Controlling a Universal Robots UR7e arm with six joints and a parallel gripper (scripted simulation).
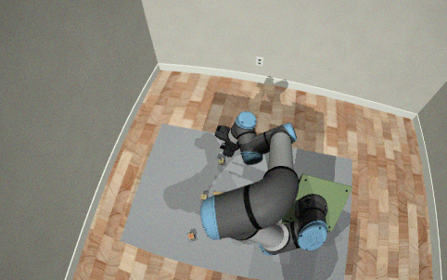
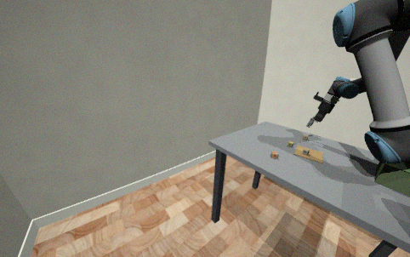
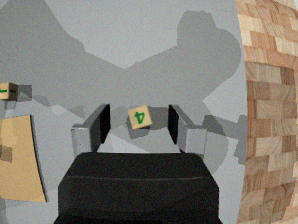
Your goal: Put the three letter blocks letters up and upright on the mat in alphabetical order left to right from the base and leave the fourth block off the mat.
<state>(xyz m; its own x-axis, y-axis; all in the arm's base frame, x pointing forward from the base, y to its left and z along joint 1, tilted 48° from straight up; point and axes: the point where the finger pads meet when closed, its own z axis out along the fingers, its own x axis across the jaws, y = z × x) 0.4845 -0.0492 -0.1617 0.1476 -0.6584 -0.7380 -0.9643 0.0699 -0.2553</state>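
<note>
Right now the mat is 22 cm to the left of my hand, 11 cm below it and 11 cm behind it. Round my hand: block (22 cm to the left, 10 cm below, 1 cm ahead).
</note>
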